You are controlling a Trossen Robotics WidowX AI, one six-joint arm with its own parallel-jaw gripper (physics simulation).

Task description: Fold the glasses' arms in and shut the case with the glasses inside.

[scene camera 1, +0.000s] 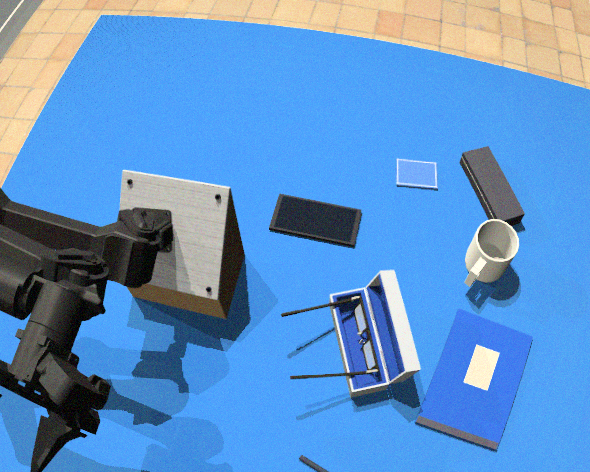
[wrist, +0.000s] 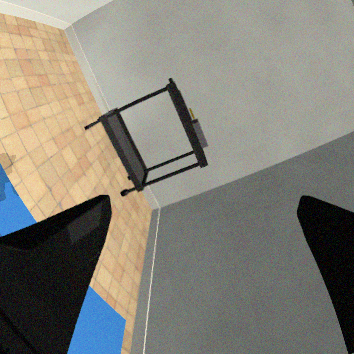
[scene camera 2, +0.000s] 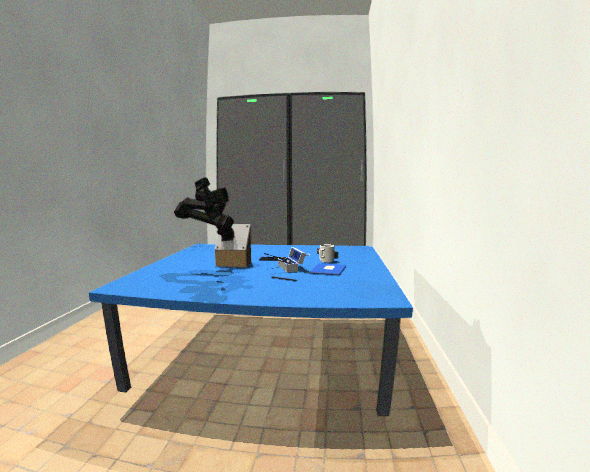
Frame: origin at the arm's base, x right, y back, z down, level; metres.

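Seen in the pictures: gripper, fingertip midpoint: (scene camera 1: 2, 464) (wrist: 209, 205) (scene camera 2: 200, 199); arm's base at its link origin: (scene camera 1: 152, 229) (scene camera 2: 227, 235).
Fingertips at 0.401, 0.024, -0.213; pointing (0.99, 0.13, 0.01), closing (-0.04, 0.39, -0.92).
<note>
Pixels of each thing's top centre, then the offset from my fingertips to it, as dx, dy, dz. "pt": a spot on its surface instead.
- glasses at a spot on its surface: (scene camera 1: 369, 355) pt -0.296, -0.371, +0.346
- mug at a spot on its surface: (scene camera 1: 492, 267) (scene camera 2: 327, 251) pt -0.455, -0.561, +0.306
- blue notebook at its top centre: (scene camera 1: 478, 378) (scene camera 2: 328, 268) -0.278, -0.559, +0.360
- black phone at its top centre: (scene camera 1: 315, 218) -0.537, -0.254, +0.360
- dark box at its top centre: (scene camera 1: 493, 182) -0.646, -0.576, +0.334
- small pale square at a spot on its surface: (scene camera 1: 416, 174) pt -0.659, -0.428, +0.364
- pen at its top centre: (scene camera 2: 284, 277) -0.089, -0.351, +0.359
The glasses case (scene camera 1: 401, 320) (scene camera 2: 288, 267) stands open on the table, a white shell lined in blue, its lid raised on the right side in scene camera 1. The glasses (scene camera 1: 369, 355) sit in the base with their lenses near the hinge. Both thin dark arms are unfolded and stick out to the left, past the base's rim. My gripper (wrist: 209, 205) is open and empty, its two black fingers wide apart in the wrist view. It is raised at the lower left of scene camera 1, well away from the case. The case and glasses do not show in the wrist view.
A mug (scene camera 1: 492, 267) (scene camera 2: 327, 254) and a blue notebook (scene camera 1: 445, 380) lie right of the case. A black phone (scene camera 1: 315, 220), a dark box (scene camera 1: 492, 185) and a small pale square (scene camera 1: 416, 174) lie farther back. A pen (scene camera 1: 314, 464) (scene camera 2: 284, 278) lies in front. The arm's mount (scene camera 1: 195, 250) stands left.
</note>
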